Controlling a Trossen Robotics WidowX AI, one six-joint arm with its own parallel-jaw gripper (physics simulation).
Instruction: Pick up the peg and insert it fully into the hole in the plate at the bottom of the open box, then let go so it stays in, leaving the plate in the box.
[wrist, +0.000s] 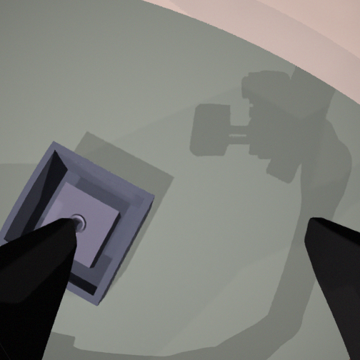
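Observation:
The open box (127, 246), blue-grey and square, stands rotated on the table at the left of the wrist view. The lighter plate (97, 210) lies at the bottom inside it. The round hole (78, 223) is near the plate's middle, partly covered by the tip of the left finger. My gripper (194, 232) is open wide with nothing between its fingers; it is above the table, and its left finger hides the lower left part of the box. The peg does not show in the wrist view.
The grey-green round table top (150, 90) lies under the box, its curved edge crossing the upper right. Beyond the edge is a pinkish floor (310, 35). Shadows of the arm and gripper fall across the right side and the bottom of the table.

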